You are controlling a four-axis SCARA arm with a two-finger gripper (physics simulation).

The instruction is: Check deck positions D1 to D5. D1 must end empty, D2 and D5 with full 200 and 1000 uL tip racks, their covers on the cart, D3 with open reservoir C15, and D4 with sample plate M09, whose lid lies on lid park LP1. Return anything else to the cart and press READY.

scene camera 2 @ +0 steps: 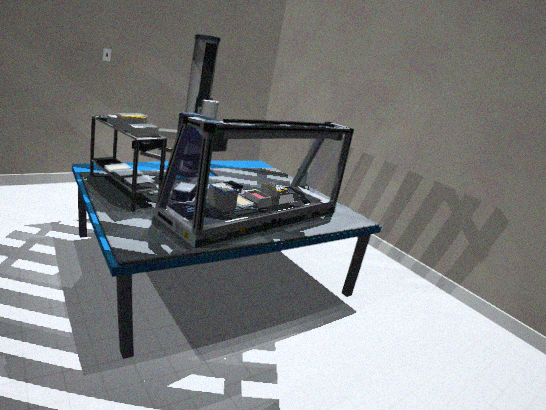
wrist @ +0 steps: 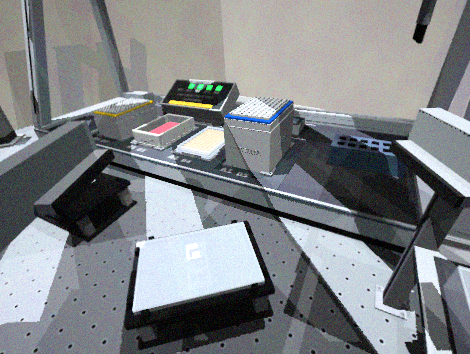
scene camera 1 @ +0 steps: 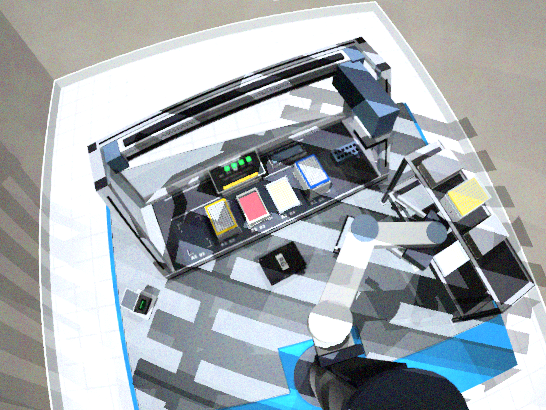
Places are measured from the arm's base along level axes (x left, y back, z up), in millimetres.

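Pixels of known places: gripper, between the fingertips: [wrist: 247, 133] [scene camera 1: 385, 215].
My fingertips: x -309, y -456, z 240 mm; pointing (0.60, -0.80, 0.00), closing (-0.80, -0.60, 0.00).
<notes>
Behind a point stands the place of what it marks.
My gripper [wrist: 247, 133] {x -309, y -457, z 240 mm} is open and empty; its fingers flank the wrist view, with the plate lid [wrist: 220, 275] {x -263, y -467, z 71 mm} beyond them. The lid lies flat on lid park LP1 [wrist: 195, 308] {x -263, y -431, z 62 mm}; the arm mostly covers this park in scene camera 1. D1 [scene camera 1: 192, 232] {x 352, y -645, z 61 mm} bears no object. D2 holds the uncovered yellow-rimmed tip rack [scene camera 1: 221, 218] {x 223, y -642, z 127 mm} [wrist: 117, 123] {x 172, y -600, z 104 mm}. D3 holds the open reservoir [scene camera 1: 253, 206] {x 100, y -679, z 74 mm} [wrist: 162, 128] {x 124, y -683, z 74 mm} with red content. D4 holds the lidless cream plate [scene camera 1: 283, 194] {x -22, y -697, z 71 mm} [wrist: 202, 143] {x -27, y -675, z 75 mm}. D5 holds the uncovered blue-rimmed tip rack [scene camera 1: 313, 171] {x -143, y -718, z 158 mm} [wrist: 257, 142] {x -173, y -664, z 119 mm}. READY button [scene camera 1: 142, 304] {x 584, y -402, z 106 mm} stands left.
The cart [scene camera 1: 517, 298] {x -590, y -43, z 363 mm} [scene camera 2: 93, 145] {x -660, y -68, z 200 mm} carries a yellow-topped rack [scene camera 1: 467, 196] {x -512, y -382, z 433 mm}, grey boxes and, on its lower shelf, a pale plate [scene camera 1: 450, 257] {x -543, y -261, z 129 mm}. A second black park [scene camera 1: 290, 267] {x 28, y -419, z 63 mm} [wrist: 90, 212] {x -27, y -434, z 57 mm} stands before the deck. A console [scene camera 1: 237, 172] {x 127, y -809, z 126 mm} [wrist: 200, 97] {x 107, y -807, z 122 mm} and enclosure posts surround the deck.
</notes>
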